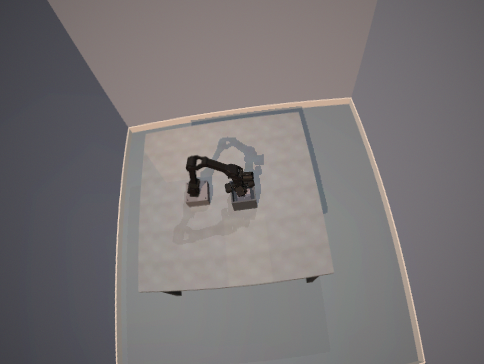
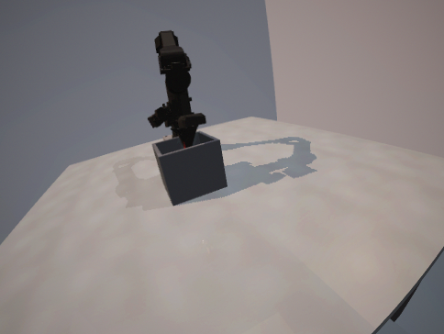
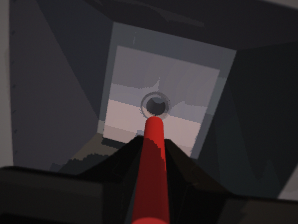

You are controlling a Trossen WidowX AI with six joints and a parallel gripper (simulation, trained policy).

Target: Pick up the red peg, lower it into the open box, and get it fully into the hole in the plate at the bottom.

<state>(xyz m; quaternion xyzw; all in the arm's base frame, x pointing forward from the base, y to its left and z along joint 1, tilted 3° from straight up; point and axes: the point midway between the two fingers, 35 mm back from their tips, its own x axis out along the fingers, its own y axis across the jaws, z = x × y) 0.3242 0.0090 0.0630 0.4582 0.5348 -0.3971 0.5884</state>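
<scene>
My gripper tip is 2 cm below the red peg. Round my gripper tip: holed plate: 1 cm ahead, 1 cm to the right, 6 cm below.
</scene>
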